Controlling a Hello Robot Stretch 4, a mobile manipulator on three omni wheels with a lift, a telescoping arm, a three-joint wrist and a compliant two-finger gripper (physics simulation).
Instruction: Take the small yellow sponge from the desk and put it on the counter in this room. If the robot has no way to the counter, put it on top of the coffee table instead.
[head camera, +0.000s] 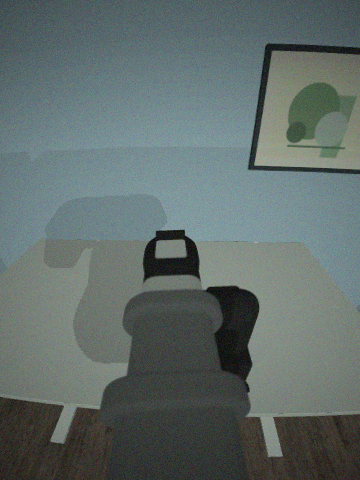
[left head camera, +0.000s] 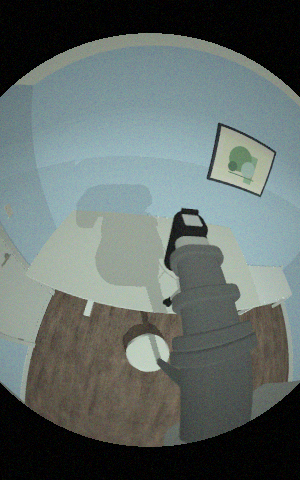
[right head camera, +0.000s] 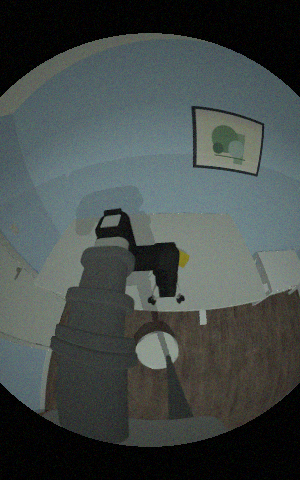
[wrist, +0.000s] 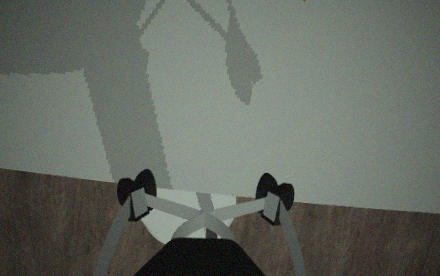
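Seen in the pictures: gripper, fingertip midpoint: (right head camera: 165, 301) (wrist: 206, 187); robot's base at its link origin: (left head camera: 146, 351) (right head camera: 157, 348).
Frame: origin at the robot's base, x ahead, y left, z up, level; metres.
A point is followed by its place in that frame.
The small yellow sponge (right head camera: 184, 259) {z 0.968, x 0.487, y -0.203 m} lies on the white desk (head camera: 305, 320) {z 0.922, x 0.475, y -0.454 m} (left head camera: 65, 255) {z 0.922, x 0.532, y 0.577 m} (right head camera: 215, 260) {z 0.923, x 0.487, y -0.398 m} (wrist: 350, 125) {z 0.922, x 0.324, y -0.255 m}, partly hidden behind the black wrist in the right head view. In the wrist view a tiny yellow speck shows at the top edge, right of the middle. The sponge does not show in the head view, where the arm covers part of the desk. My gripper (wrist: 206, 187) {z 0.989, x 0.265, y -0.087 m} (right head camera: 166, 299) {z 0.989, x 0.265, y -0.087 m} is open and empty, above the desk's front edge, on the near side of the sponge. The counter and the coffee table cannot be made out.
A round white object (left head camera: 147, 352) {z 0.187, x 0.001, y 0.002 m} (right head camera: 157, 350) {z 0.187, x -0.004, y -0.007 m} stands on the wooden floor in front of the desk. A smaller white table (left head camera: 270, 282) {z 0.423, x 0.512, y -1.657 m} (right head camera: 280, 270) {z 0.423, x 0.496, y -1.561 m} stands right of the desk. A framed picture (head camera: 320, 110) {z 1.551, x 0.958, y -0.604 m} hangs on the blue wall behind. A pale door (right head camera: 30, 300) {z 0.571, x 0.247, y 1.345 m} is at the left.
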